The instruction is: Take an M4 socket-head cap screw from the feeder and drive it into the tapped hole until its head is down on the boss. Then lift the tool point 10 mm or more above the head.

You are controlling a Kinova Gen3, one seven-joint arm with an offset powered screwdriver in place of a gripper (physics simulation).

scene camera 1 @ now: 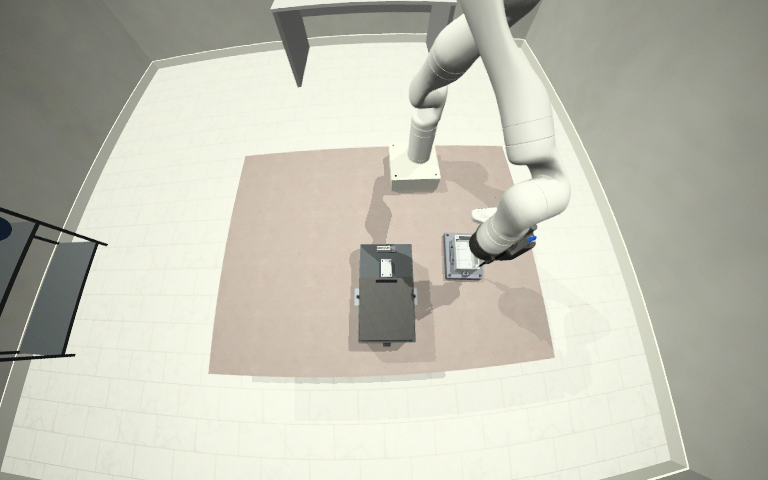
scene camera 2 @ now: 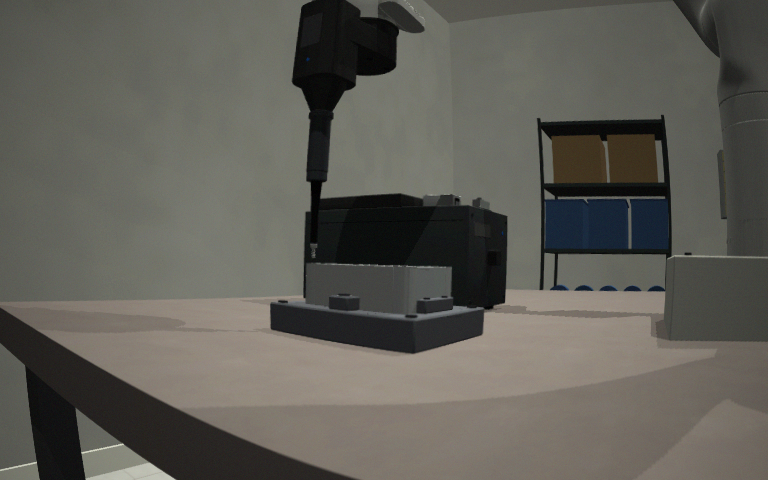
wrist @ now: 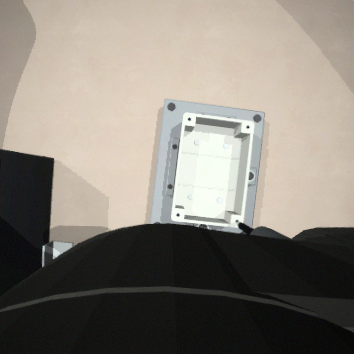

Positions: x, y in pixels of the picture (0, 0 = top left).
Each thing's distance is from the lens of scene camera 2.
dark feeder [scene camera 2: 410, 242]: 71 cm
